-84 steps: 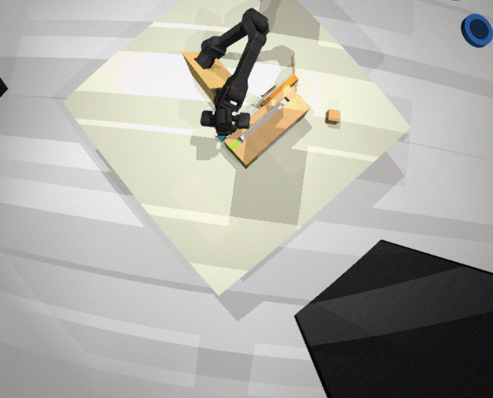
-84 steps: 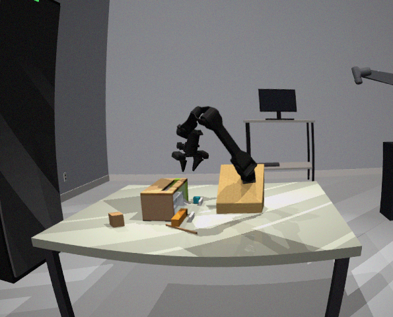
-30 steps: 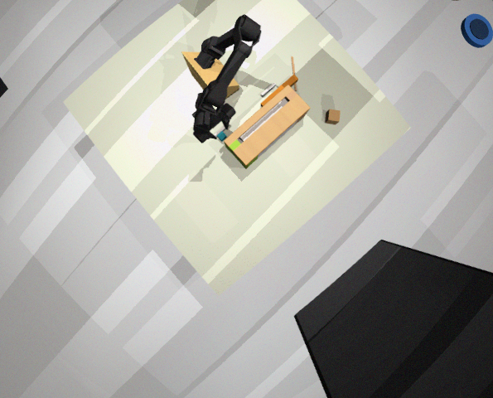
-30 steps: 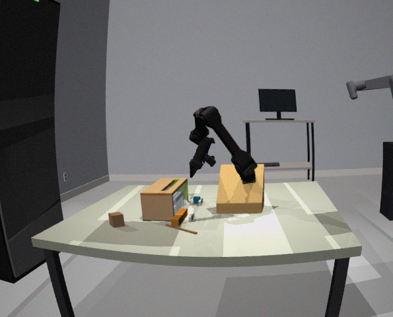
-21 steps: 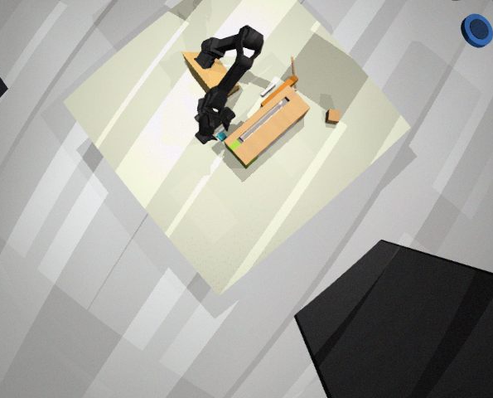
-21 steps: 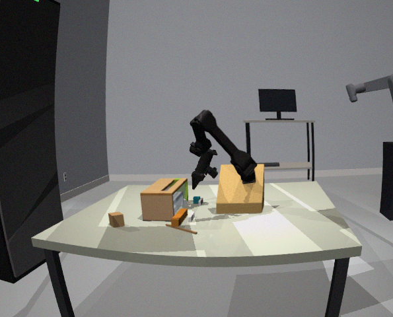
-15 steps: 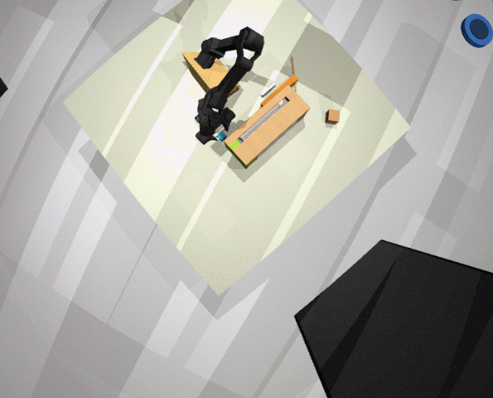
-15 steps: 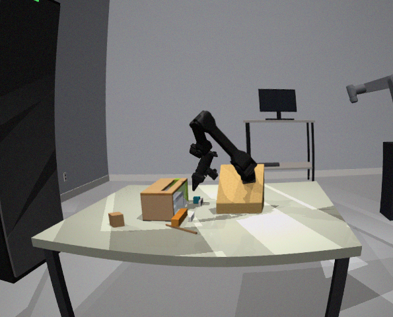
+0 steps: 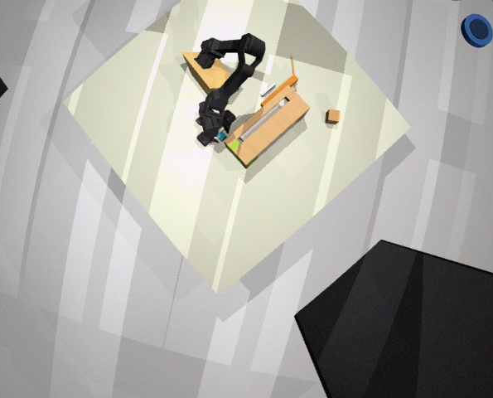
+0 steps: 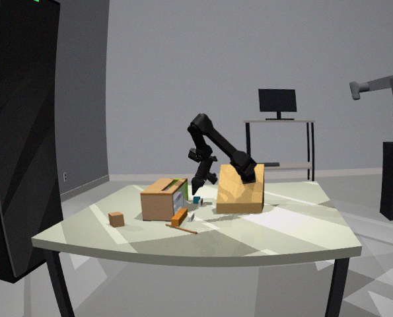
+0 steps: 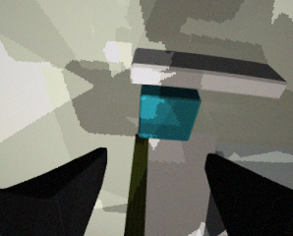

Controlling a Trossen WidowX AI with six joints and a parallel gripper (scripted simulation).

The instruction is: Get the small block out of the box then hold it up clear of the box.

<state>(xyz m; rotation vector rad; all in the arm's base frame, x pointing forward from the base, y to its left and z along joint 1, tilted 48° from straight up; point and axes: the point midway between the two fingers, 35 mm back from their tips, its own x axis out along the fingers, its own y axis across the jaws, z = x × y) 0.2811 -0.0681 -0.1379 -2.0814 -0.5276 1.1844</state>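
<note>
The teal block lies 20 mm behind my gripper tip and 30 mm below it. Round my gripper tip: orange bar (10 mm ahead, 360 mm to the left, 30 mm below); then thin stick (20 mm behind, 480 mm to the left, 40 mm below); then brown cube (270 mm ahead, 470 mm to the left, 20 mm below).
</note>
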